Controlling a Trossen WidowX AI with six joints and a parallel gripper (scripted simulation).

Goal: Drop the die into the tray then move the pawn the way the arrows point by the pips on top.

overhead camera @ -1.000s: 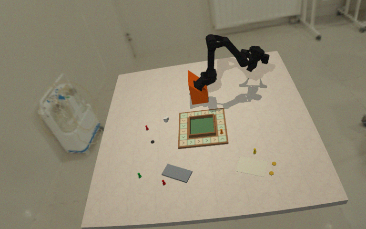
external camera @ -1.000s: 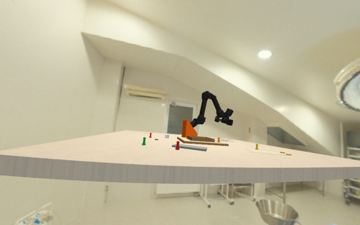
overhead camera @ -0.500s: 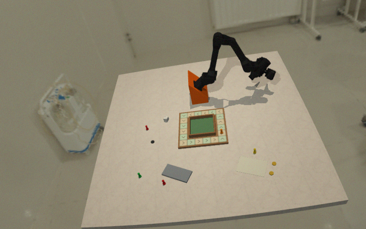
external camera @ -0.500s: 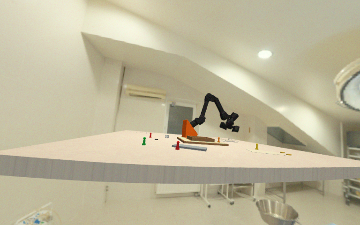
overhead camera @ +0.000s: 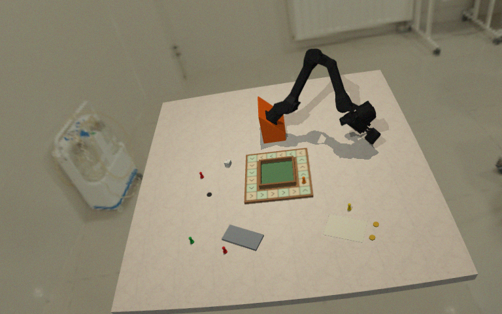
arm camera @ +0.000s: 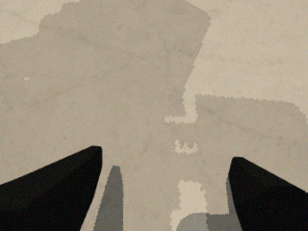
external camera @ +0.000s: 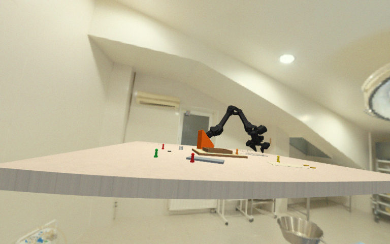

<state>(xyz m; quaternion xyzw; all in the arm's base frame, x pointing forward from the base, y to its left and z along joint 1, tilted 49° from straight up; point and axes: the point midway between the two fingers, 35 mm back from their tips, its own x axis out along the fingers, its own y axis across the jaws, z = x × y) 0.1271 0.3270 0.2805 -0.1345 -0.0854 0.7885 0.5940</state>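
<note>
Right now my gripper tip is 680 mm to the left of the white die, 40 mm short of it and 10 mm above it. The rest, counted from my gripper tip: green dice tray 460 mm to the right, 160 mm ahead, 10 mm below; yellow pawn 400 mm ahead, 200 mm to the right; orange pawn 350 mm to the right, 230 mm ahead, 10 mm above.
</note>
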